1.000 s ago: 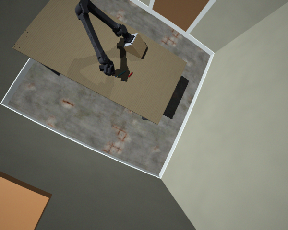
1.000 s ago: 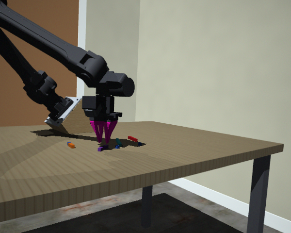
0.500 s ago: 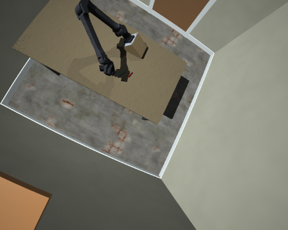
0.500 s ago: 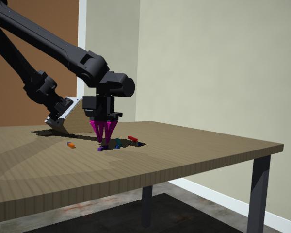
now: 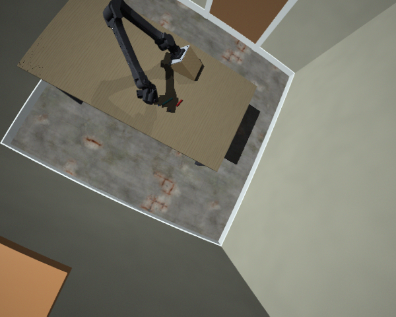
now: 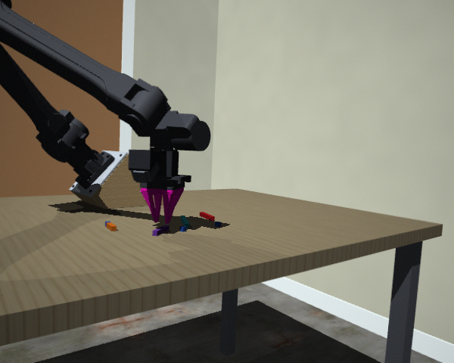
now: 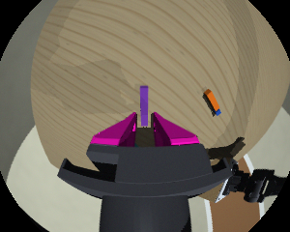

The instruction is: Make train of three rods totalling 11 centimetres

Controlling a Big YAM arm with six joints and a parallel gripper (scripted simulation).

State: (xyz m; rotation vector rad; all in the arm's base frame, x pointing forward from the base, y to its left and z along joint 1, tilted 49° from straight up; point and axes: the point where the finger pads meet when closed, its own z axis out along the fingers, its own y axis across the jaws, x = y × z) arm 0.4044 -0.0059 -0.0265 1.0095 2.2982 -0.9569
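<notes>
My gripper is now 2 cm above the purple rod. Also, from my hand: turquoise rod (6 cm behind, 9 cm to the left, 2 cm below); red rod (10 cm behind, 17 cm to the left, 2 cm below); orange rod (7 cm behind, 8 cm to the right, 2 cm below).
</notes>
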